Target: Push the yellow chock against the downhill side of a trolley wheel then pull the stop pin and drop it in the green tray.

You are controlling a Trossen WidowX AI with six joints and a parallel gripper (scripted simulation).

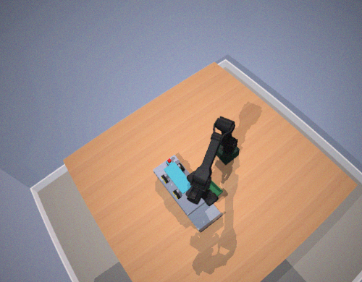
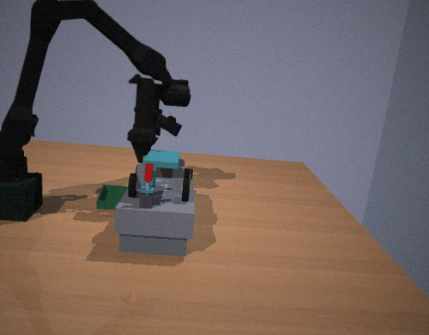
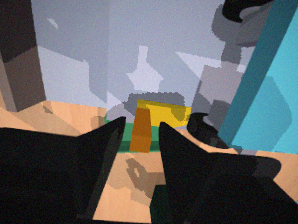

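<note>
Right now the yellow chock is 20 mm to the right of my gripper tip and 10 mm below it. Round my gripper tip: trolley (30 mm ahead, 140 mm to the right, 20 mm above); then grey ramp (30 mm ahead, 130 mm to the right, 40 mm below); then green tray (70 mm behind, 100 mm below).
</note>
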